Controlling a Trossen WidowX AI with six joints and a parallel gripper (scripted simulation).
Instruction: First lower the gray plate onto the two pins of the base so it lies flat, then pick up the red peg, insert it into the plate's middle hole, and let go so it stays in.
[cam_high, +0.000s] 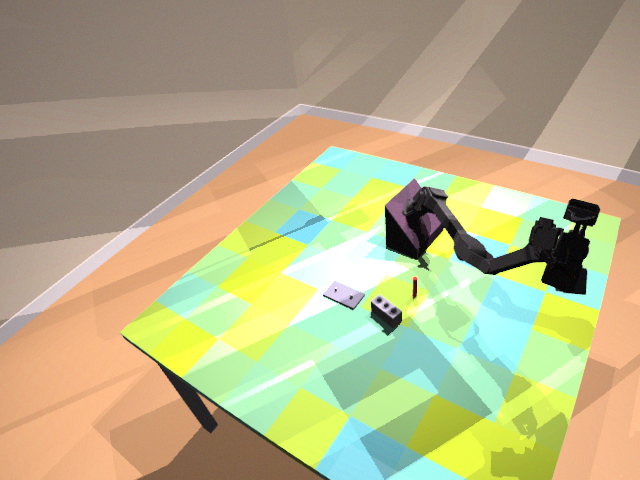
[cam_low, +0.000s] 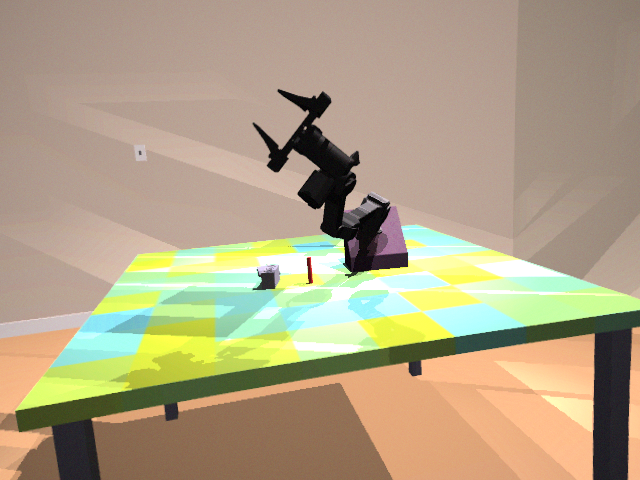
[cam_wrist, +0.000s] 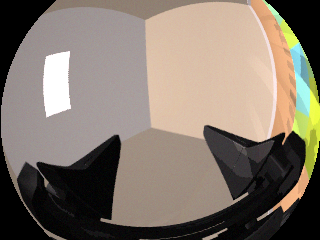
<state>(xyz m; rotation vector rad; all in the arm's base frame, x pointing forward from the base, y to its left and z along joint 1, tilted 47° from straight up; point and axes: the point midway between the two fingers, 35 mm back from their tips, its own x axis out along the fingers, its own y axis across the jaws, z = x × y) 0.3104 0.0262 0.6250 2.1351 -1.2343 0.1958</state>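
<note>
My gripper tip is now 6 cm past the gray plate, 41 cm to the left of it and 45 cm above it. Round my gripper tip: dark base 9 cm behind, 57 cm to the right, 48 cm below; red peg 17 cm behind, 36 cm to the right, 45 cm below.
</note>
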